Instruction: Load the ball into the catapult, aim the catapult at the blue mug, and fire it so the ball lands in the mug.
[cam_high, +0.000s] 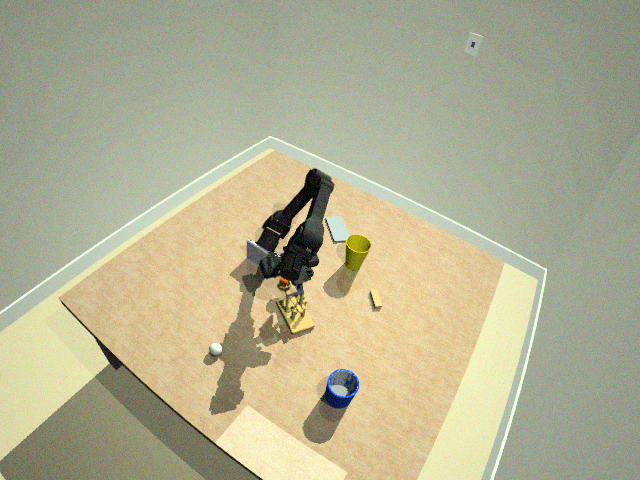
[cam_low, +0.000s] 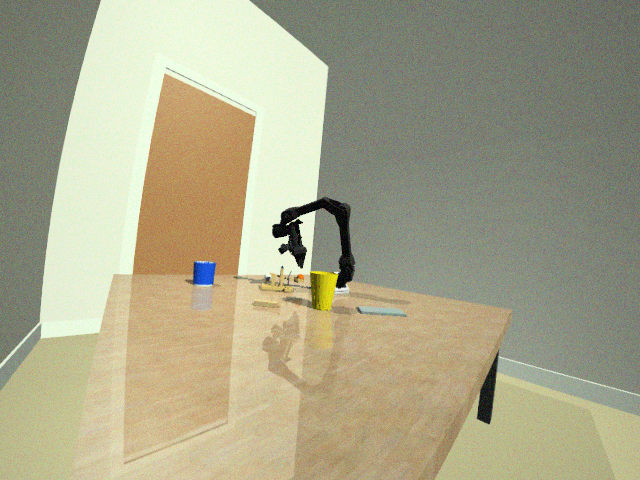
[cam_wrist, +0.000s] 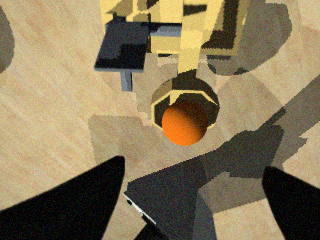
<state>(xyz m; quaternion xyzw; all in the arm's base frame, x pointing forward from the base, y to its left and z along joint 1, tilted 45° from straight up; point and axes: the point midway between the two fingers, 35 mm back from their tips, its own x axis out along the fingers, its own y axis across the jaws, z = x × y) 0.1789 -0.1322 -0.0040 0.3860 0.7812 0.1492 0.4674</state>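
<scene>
Right now my gripper tip is 5 cm above the orange ball. The rest, counted from my gripper tip: wooden catapult: 6 cm ahead, 1 cm to the right, 6 cm below; then yellow cup: 11 cm ahead, 29 cm to the left, 8 cm below; then white ball: 1 cm behind, 33 cm to the right, 9 cm below.
</scene>
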